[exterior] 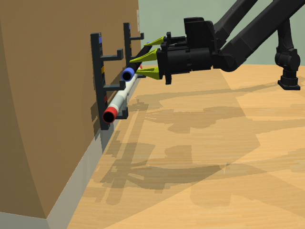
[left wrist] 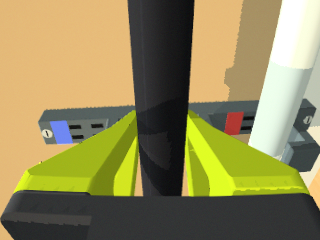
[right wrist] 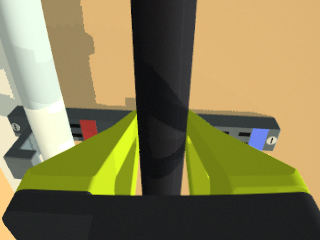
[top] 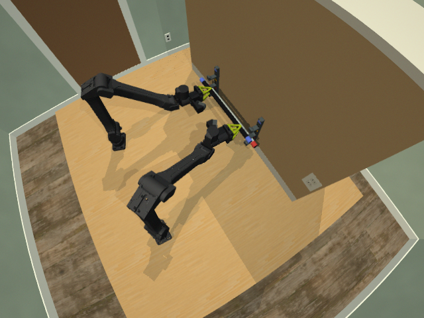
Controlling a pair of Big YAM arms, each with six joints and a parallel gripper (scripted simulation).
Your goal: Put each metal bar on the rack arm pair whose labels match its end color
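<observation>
Right now the black bar is 150 mm to the right of my left hand. Round my left hand: grey baseboard: 90 mm ahead, 180 mm to the right, 180 mm below; then brown wall: 240 mm ahead, 180 mm to the right, 240 mm above.
</observation>
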